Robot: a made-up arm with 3 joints. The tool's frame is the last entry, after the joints.
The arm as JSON. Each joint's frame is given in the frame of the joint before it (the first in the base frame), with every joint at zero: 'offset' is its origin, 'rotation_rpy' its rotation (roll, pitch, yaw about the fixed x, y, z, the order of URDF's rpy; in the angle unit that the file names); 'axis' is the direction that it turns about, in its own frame. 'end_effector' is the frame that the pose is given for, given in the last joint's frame.
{
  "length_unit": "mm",
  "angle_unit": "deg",
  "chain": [
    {
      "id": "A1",
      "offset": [
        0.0,
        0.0,
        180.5
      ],
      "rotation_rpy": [
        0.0,
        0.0,
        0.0
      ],
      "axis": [
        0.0,
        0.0,
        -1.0
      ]
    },
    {
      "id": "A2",
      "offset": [
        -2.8,
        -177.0,
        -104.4
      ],
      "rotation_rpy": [
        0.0,
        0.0,
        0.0
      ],
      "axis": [
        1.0,
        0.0,
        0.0
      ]
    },
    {
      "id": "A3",
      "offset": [
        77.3,
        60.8,
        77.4
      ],
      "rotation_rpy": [
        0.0,
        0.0,
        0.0
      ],
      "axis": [
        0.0,
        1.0,
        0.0
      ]
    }
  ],
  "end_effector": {
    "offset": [
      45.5,
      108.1,
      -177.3
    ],
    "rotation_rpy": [
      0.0,
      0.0,
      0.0
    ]
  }
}
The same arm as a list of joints. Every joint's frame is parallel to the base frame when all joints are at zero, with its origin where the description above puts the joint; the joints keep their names.
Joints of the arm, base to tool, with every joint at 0 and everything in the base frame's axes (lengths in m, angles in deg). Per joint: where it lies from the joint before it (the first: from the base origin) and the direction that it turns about. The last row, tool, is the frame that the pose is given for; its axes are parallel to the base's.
A1: axis -z xyz 0.0000 0.0000 0.1805
A2: axis +x xyz -0.0028 -0.1770 -0.1044
A3: axis +y xyz 0.0773 0.0608 0.0774
tool: xyz 0.0455 0.1081 -0.1773

